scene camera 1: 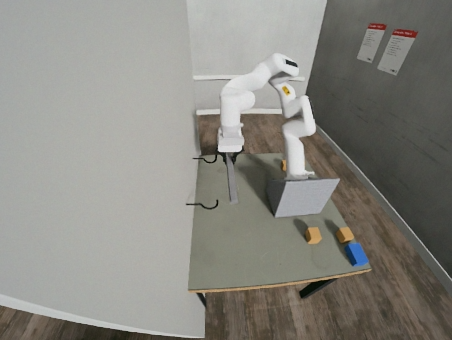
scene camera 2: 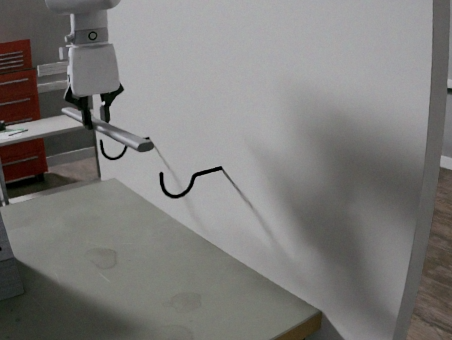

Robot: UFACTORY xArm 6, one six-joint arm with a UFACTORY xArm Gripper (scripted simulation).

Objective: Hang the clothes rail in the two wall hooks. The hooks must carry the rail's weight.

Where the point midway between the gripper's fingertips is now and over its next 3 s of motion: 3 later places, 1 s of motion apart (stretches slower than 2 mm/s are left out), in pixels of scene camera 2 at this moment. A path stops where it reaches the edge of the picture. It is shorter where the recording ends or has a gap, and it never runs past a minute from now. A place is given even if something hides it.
The gripper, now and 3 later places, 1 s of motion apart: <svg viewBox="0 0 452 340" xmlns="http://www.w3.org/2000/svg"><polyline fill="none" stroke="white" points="96,127 115,123 136,119 138,133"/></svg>
